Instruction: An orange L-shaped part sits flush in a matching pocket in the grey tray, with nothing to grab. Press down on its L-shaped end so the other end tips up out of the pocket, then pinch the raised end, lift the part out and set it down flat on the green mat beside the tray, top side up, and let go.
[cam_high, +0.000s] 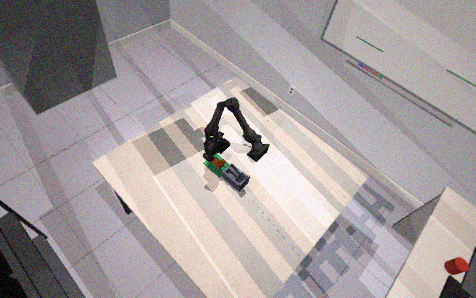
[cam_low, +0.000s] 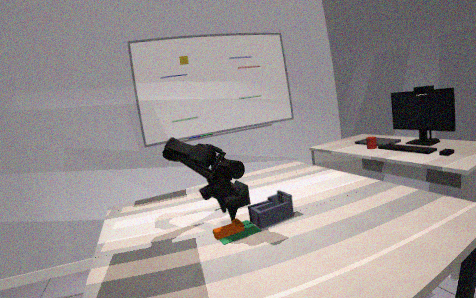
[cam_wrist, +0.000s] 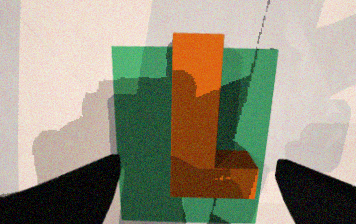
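The orange L-shaped part lies 50 mm below my gripper tip, 20 mm behind it and 10 mm to the left of it. The rest, counted from my gripper tip: green mat: 80 mm below, 20 mm to the left.
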